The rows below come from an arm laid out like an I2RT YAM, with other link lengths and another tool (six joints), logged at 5 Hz.
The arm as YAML. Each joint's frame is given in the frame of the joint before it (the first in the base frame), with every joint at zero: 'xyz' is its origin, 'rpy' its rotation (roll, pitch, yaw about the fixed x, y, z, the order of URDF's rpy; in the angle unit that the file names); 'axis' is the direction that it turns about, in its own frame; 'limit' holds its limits. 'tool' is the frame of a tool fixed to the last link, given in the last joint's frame.
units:
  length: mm
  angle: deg
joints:
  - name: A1
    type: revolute
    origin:
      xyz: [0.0, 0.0, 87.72]
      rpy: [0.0, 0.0, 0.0]
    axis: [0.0, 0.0, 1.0]
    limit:
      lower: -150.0
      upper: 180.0
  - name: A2
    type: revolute
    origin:
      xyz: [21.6, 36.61, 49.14]
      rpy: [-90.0, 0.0, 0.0]
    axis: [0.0, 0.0, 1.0]
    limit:
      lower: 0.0
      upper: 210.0
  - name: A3
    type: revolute
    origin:
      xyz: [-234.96, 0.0, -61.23]
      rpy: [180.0, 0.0, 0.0]
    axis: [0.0, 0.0, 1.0]
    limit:
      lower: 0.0
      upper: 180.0
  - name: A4
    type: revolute
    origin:
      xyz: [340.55, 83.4, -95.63]
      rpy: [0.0, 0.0, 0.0]
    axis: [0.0, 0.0, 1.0]
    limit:
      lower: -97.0
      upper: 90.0
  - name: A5
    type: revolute
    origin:
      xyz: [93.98, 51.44, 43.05]
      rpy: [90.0, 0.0, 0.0]
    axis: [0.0, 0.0, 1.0]
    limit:
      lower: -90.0
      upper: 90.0
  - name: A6
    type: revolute
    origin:
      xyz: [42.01, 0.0, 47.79]
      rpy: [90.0, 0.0, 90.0]
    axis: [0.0, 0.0, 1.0]
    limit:
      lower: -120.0
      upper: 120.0
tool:
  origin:
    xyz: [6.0, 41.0, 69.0]
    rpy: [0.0, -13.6, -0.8]
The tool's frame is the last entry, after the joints.
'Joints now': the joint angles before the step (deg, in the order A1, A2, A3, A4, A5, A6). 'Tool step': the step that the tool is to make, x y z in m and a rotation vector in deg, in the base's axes. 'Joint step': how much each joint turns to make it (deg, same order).
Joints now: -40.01 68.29 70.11 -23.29 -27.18 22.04
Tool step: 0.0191 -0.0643 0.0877 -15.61 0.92 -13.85
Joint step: -0.15 13.45 23.61 -3.35 16.92 -8.06
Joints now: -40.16 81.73 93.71 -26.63 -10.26 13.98
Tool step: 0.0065 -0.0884 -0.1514 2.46 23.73 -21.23
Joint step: -1.58 17.89 1.92 -3.72 23.47 -4.24
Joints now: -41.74 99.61 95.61 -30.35 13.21 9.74
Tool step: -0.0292 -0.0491 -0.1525 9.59 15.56 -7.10
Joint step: -4.76 15.99 -0.01 -1.49 4.41 -1.30
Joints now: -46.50 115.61 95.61 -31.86 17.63 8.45
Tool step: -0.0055 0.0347 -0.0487 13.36 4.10 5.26
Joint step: 0.61 3.75 0.01 -8.61 -7.78 -0.63
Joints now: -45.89 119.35 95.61 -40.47 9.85 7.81
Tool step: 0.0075 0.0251 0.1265 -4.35 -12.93 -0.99
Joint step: 1.25 -14.76 0.02 -3.28 -4.05 5.14
